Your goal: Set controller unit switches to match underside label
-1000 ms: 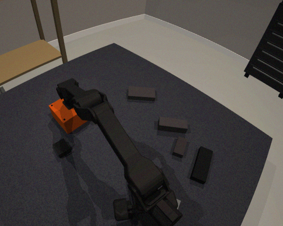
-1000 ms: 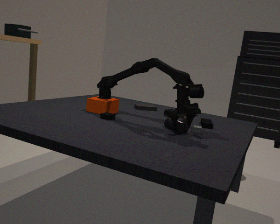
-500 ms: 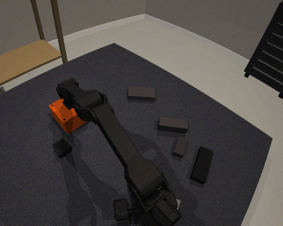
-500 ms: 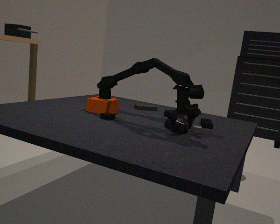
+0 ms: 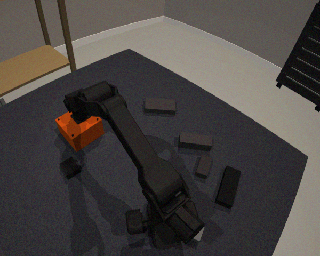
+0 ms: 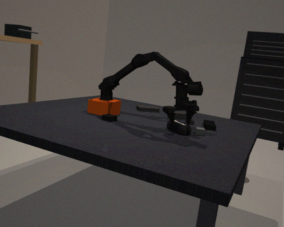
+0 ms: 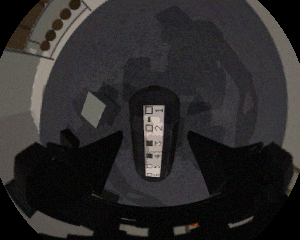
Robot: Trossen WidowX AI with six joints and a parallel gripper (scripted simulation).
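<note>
Now: the light grey cube 8 cm ahead of my gripper tip, 7 cm to the left of it and 2 cm below it. From my gripper tip the other things lie so: long black block (7 cm ahead, 29 cm to the left, 2 cm below); black cube (37 cm behind, 9 cm to the right, 2 cm below).
</note>
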